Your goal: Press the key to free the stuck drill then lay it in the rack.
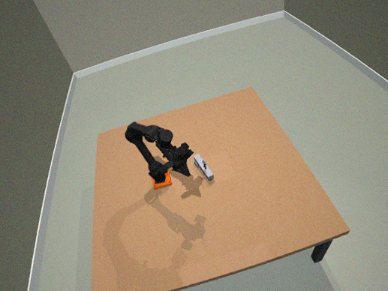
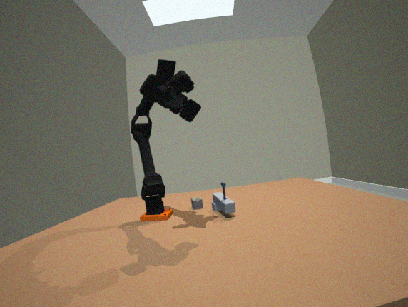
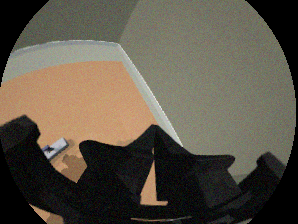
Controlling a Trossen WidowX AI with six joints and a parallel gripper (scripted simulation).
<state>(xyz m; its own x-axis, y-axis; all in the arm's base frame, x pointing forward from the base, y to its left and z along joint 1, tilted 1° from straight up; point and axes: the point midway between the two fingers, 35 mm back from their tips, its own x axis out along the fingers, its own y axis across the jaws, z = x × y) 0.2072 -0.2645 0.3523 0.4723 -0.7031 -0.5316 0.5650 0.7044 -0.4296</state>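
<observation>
My gripper tip is 60 mm short of the blue key, 260 mm to the right of it and 260 mm above it. Round my gripper tip: light grey-blue block: 50 mm ahead, 290 mm to the left, 310 mm below; rack: 80 mm behind, 420 mm to the left, 330 mm below; drill: 40 mm ahead, 310 mm to the left, 300 mm below.
</observation>
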